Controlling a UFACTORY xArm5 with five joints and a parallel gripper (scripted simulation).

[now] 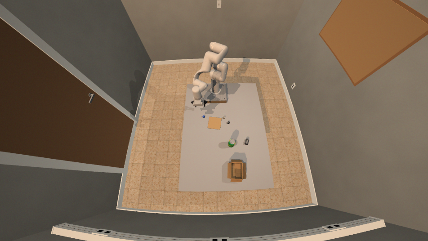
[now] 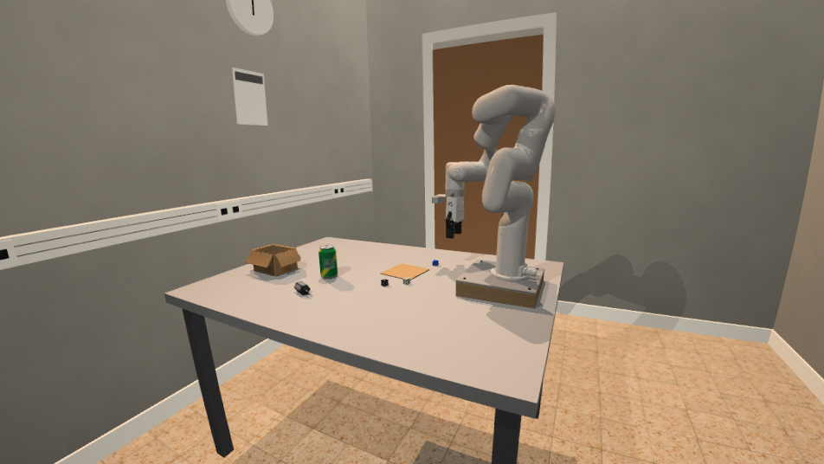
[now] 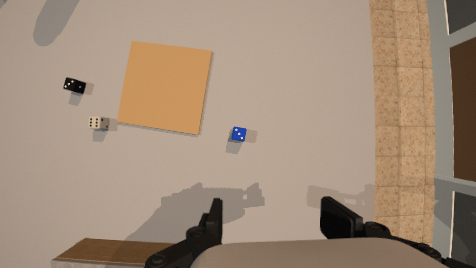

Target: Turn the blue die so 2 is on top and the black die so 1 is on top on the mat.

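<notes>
The white die lies 4 cm ahead of my hand, 27 cm to the left of it and 12 cm below it. Also, from my hand: mat: 12 cm ahead, 18 cm to the left, 13 cm below; blue die: 6 cm ahead, 4 cm to the left, 12 cm below; black die: 9 cm ahead, 33 cm to the left, 12 cm below.
</notes>
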